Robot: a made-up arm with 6 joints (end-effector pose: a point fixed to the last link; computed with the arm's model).
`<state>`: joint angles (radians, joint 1 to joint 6).
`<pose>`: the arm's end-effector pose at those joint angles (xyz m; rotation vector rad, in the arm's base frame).
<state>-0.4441 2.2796 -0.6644 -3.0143 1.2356 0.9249</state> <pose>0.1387 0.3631 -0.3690 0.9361 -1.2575 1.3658</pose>
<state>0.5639 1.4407 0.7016 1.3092 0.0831 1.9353</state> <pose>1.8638 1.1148 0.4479 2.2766 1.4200 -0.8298</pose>
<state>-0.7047 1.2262 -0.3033 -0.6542 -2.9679 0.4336</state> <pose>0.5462 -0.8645 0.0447 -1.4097 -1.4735 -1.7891</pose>
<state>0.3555 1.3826 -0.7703 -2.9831 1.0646 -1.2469</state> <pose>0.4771 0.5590 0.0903 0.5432 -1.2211 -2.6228</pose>
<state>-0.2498 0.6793 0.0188 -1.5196 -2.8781 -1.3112</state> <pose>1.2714 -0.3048 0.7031 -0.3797 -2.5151 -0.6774</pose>
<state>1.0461 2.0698 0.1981 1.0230 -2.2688 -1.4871</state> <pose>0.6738 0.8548 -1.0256 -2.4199 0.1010 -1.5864</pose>
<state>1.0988 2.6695 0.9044 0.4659 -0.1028 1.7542</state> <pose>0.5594 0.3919 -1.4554 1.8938 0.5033 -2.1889</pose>
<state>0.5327 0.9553 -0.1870 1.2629 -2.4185 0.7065</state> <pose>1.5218 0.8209 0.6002 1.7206 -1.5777 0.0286</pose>
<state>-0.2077 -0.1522 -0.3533 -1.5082 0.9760 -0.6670</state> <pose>0.6076 -0.1437 1.3065 1.8238 -0.7058 -1.0453</pose>
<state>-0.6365 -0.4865 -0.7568 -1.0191 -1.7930 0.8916</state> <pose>0.0524 -0.3132 1.1362 0.2338 0.9999 0.7348</pose>
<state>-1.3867 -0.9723 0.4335 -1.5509 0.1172 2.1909</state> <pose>-0.1477 0.4828 2.1295 -1.3951 -0.9252 -2.0941</pose>
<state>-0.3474 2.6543 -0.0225 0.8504 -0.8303 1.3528</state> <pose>-0.2118 -0.1807 -1.2073 -0.2756 1.2216 2.8732</pose>
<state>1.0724 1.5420 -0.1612 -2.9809 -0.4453 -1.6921</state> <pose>0.1569 1.0563 -0.3022 -1.9058 -0.3785 1.6116</pose>
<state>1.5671 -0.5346 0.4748 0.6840 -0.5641 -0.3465</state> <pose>0.2217 -0.3452 2.5743 0.1176 -0.5146 0.7269</pose>
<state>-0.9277 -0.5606 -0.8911 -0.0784 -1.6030 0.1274</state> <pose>-0.1610 -0.3955 1.3328 0.4018 1.9382 -0.4476</pose>
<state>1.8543 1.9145 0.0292 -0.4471 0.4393 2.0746</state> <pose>0.1242 0.8250 -0.6521 2.1347 1.1041 -1.8144</pose>
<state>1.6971 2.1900 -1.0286 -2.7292 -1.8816 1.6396</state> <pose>-0.3986 0.0112 0.1162 -0.4063 1.9347 0.2718</pose>
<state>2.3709 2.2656 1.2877 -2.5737 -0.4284 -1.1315</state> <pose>-1.1580 0.7327 -1.0771 0.4623 2.6857 -0.9688</pose>
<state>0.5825 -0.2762 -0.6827 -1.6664 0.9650 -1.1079</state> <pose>0.2728 0.2360 1.1157 2.2435 0.1040 -0.6917</pose>
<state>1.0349 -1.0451 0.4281 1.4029 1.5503 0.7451</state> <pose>-0.6694 -1.2003 2.1882 0.0164 2.6750 1.2138</pose>
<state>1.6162 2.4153 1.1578 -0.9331 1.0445 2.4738</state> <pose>0.1842 0.8402 -1.2706 -2.1702 -1.1711 0.5095</pose>
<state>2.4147 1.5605 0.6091 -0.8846 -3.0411 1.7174</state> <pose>-1.0152 1.2211 -0.3381 0.1743 -0.9044 -0.9147</pose>
